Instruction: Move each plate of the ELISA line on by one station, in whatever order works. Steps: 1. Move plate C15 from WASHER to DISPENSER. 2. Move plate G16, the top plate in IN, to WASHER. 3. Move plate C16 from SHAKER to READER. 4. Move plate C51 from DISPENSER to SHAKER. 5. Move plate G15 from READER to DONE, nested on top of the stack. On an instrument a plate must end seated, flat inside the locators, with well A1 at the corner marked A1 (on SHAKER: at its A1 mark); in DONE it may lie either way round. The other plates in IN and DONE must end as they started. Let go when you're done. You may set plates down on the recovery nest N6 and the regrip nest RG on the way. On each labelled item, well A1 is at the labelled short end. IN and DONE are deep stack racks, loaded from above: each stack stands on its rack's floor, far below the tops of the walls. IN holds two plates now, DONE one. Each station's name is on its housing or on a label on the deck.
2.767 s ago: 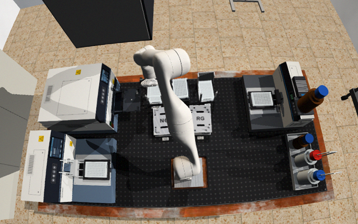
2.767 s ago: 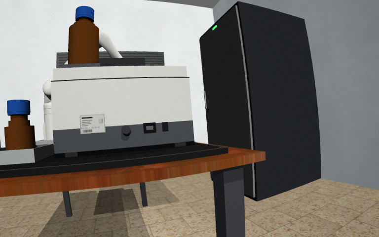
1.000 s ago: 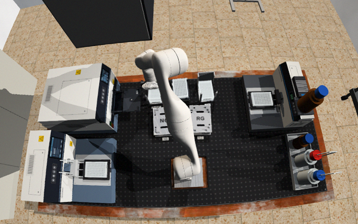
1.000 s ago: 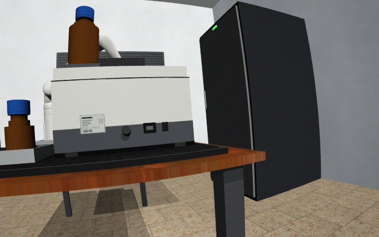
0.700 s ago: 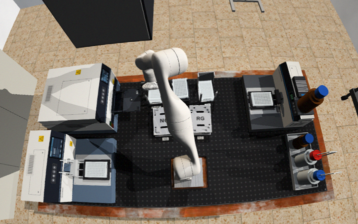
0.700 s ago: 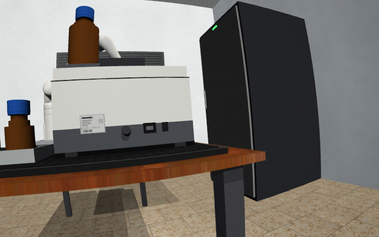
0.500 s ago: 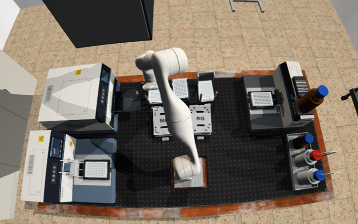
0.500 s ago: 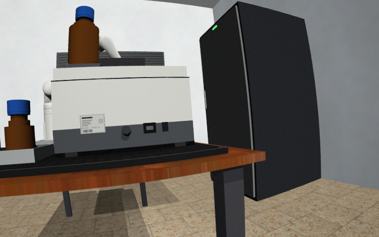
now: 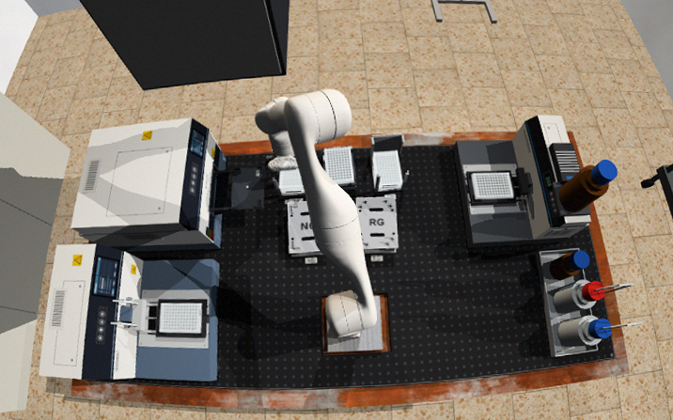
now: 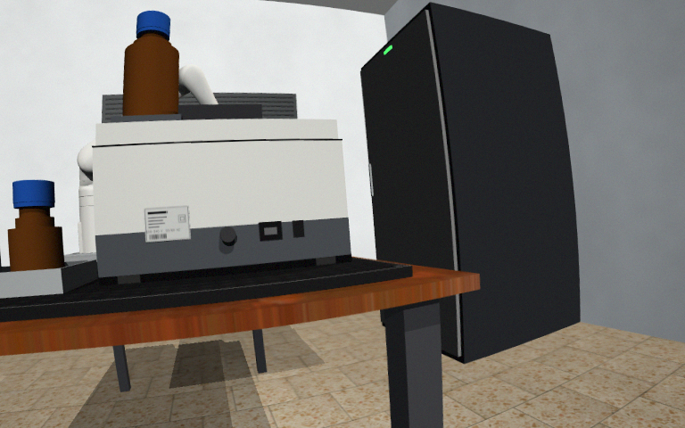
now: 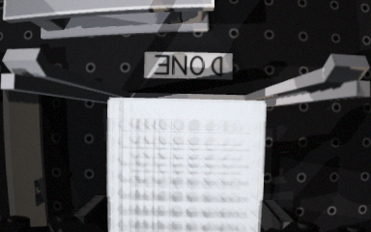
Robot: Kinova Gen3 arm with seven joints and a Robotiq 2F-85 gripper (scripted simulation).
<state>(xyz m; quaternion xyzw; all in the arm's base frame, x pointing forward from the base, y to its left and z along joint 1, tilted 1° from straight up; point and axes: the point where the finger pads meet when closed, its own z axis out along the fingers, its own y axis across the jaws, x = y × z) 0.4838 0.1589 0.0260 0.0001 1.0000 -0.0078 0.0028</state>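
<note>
Now: hand 90 mm past the DONE label and 50 mm above it. From my hand the other things lie so: N6 nest label (290 mm behind, 50 mm to the right, 50 mm below).
</note>
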